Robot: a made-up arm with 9 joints. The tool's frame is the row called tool. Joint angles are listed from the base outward. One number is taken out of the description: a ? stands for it. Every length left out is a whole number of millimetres.
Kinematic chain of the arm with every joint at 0, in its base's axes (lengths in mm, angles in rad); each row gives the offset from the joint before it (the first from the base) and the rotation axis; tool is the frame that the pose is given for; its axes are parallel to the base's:
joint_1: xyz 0 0 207 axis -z
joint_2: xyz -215 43 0 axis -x
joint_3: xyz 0 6 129 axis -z
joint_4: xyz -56 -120 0 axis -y
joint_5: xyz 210 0 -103 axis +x
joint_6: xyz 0 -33 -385 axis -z
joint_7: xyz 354 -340 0 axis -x
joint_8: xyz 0 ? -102 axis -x
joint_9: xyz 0 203 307 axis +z
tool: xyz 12 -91 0
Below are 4 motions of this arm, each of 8 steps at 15 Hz.
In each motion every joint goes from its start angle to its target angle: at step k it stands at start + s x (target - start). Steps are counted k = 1, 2, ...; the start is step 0. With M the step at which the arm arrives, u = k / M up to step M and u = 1 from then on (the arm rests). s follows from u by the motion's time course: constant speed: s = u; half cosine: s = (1 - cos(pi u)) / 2; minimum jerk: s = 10 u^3 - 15 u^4 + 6 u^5.
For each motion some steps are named. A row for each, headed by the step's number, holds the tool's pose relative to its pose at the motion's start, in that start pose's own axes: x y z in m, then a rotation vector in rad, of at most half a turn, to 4 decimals.
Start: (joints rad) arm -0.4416 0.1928 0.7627 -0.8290 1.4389 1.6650 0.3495 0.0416 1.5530
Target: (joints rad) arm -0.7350 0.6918 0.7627 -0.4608 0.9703 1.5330 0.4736 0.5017 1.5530
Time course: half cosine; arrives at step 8
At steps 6, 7, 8:
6: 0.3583 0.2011 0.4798 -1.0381 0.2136 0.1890
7: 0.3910 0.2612 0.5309 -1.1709 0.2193 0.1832
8: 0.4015 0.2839 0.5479 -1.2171 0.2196 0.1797

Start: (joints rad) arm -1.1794 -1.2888 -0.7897 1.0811 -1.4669 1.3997 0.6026 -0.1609 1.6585
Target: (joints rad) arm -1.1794 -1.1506 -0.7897 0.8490 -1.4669 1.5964 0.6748 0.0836 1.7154
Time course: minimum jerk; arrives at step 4
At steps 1, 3, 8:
1: 0.0162 0.0048 -0.0001 -0.0089 0.0293 0.0165
3: 0.1252 0.0434 -0.0130 -0.0844 0.2576 0.1270
8: 0.1374 0.0483 -0.0162 -0.0951 0.2879 0.1392

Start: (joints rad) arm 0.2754 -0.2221 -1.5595 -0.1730 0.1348 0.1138 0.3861 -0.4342 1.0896
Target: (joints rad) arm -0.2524 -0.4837 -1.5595 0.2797 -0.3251 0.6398 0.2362 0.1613 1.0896
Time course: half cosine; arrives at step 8
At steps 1, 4, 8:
1: 0.0114 -0.0002 0.0155 -0.0370 0.0145 0.0043
4: 0.1314 0.0296 0.2106 -0.4723 0.0862 -0.0179
8: 0.1854 0.1006 0.4275 -0.8195 -0.0298 -0.2056

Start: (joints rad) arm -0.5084 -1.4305 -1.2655 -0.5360 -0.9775 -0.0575 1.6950 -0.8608 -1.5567
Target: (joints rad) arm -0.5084 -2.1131 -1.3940 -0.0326 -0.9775 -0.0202 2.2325 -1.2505 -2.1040
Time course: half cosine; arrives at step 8
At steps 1, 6, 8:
1: 0.0168 0.0105 -0.0019 -0.0037 -0.0032 -0.0665
6: 0.4190 0.0197 -0.0635 -0.1700 -0.0773 -1.4816
8: 0.4826 -0.0229 -0.0782 -0.2207 -0.0955 -1.7316

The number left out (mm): 94
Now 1 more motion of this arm.
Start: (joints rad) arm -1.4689 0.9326 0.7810 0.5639 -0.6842 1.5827 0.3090 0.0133 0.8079
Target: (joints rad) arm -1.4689 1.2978 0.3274 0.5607 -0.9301 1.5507 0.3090 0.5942 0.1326
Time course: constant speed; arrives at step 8
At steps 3, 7, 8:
3: 0.0804 0.1031 0.0919 -0.0928 -0.0842 -0.1966
7: 0.1428 0.2372 0.2551 -0.1949 -0.2604 -0.5114
8: 0.1499 0.2693 0.3005 -0.2126 -0.3140 -0.5994

